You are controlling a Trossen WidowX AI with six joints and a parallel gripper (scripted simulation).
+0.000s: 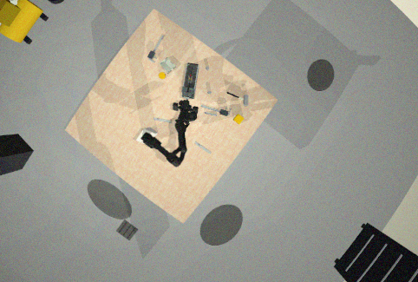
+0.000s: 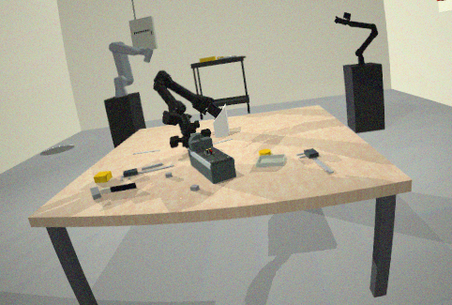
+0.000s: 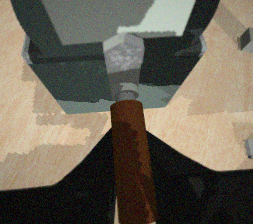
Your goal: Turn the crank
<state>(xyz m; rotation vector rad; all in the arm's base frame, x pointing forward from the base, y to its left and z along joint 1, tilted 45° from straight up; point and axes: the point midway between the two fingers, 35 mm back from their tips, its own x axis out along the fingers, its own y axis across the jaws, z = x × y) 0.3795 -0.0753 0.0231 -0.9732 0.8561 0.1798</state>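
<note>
The crank is 4 cm above my gripper tip. Also, from my gripper tip: red pointer 16 cm ahead, 10 cm to the left, 5 cm above; then brown crank handle 3 cm above, 2 cm behind, 1 cm to the right; then yellow disc 29 cm to the left, 3 cm ahead, 2 cm below.
</note>
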